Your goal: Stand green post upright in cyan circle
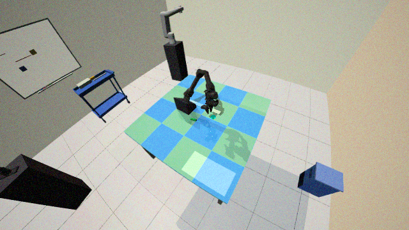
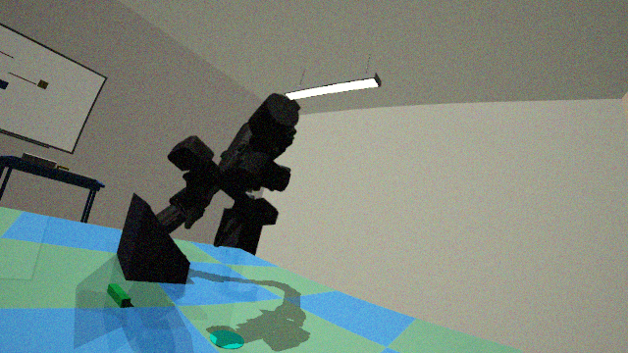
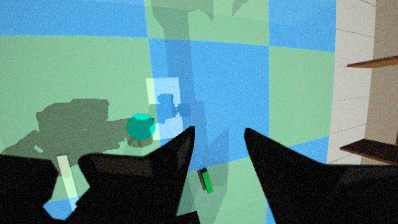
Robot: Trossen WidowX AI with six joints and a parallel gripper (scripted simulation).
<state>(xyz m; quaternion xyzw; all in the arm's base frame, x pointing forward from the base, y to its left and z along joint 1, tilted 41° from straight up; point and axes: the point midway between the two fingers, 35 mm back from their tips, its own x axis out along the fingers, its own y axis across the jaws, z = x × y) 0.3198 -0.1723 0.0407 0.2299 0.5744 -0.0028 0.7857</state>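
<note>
Right now my gripper tip is 190 mm past the green post, 10 mm to the left of it and 170 mm above it. From my gripper tip the other things lie so: cyan circle 10 mm behind, 110 mm to the left, 180 mm below.
</note>
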